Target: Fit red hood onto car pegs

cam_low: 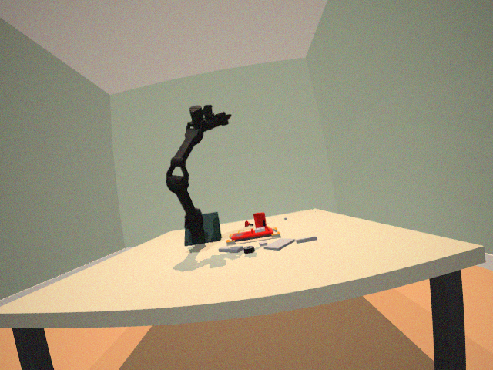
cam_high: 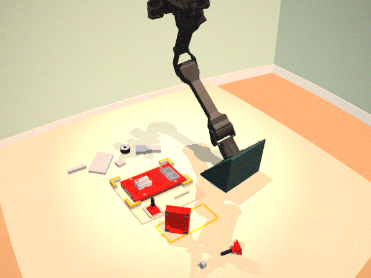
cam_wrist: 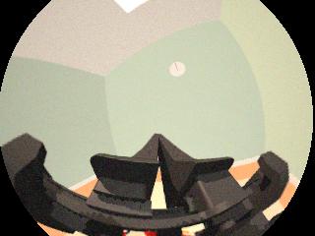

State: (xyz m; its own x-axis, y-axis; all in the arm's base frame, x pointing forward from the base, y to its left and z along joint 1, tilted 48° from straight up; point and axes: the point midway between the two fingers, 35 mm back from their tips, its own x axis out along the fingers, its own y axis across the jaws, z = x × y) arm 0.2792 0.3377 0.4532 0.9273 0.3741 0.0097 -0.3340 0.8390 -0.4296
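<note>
Right now my gripper tip is 90 mm short of the red hood, 180 mm to the right of it and 590 mm above it. Round my gripper tip: black wheel: 40 mm behind, 250 mm to the right, 630 mm below; then grey engine block: 50 mm ahead, 20 mm to the right, 620 mm below.
</note>
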